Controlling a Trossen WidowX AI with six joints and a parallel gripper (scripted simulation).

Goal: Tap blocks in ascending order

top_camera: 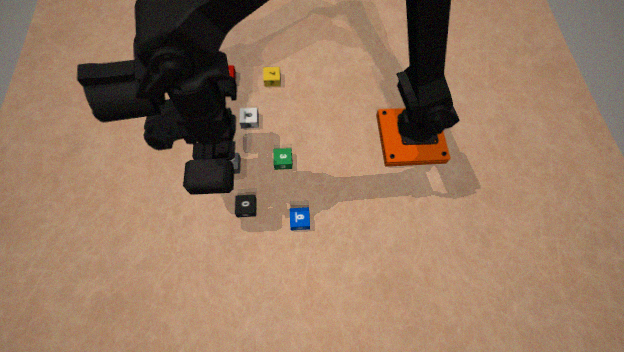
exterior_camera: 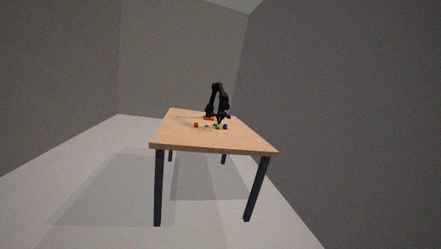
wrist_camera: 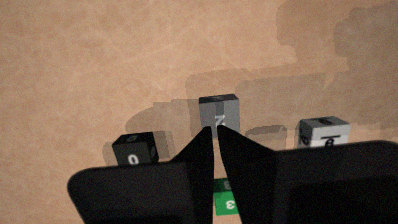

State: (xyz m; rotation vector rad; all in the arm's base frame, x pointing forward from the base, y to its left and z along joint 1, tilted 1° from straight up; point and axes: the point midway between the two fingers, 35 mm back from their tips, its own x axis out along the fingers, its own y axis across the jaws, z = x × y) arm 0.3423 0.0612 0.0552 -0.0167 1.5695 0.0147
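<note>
Right now my gripper tip is 1 cm to the left of the grey block and 3 cm above it. Also, from my gripper tip: green block 9 cm behind, 1 cm to the right, 3 cm below; then black block 3 cm behind, 7 cm to the left, 3 cm below; then white block 3 cm behind, 10 cm to the right, 3 cm below.
</note>
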